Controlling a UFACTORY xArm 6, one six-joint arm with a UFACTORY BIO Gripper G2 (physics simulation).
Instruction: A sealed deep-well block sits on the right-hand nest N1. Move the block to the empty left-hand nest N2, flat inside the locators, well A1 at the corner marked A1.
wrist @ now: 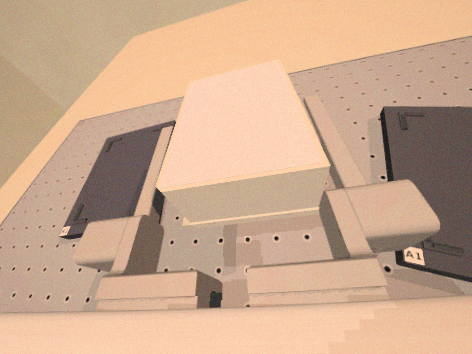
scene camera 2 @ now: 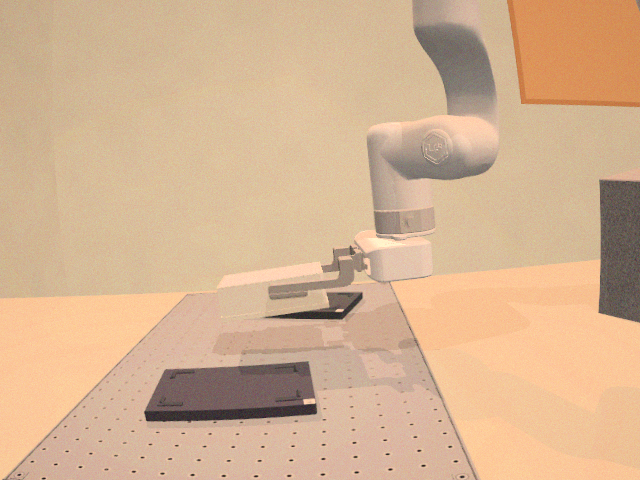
Note:
I see a sealed deep-well block (scene camera 2: 242, 296), a black nest N2 (scene camera 2: 273, 390) and a black nest N1 (wrist: 420, 142).
The sealed deep-well block shows as well in the wrist view (wrist: 243, 150). The black nest N2 shows as well in the wrist view (wrist: 112, 189).

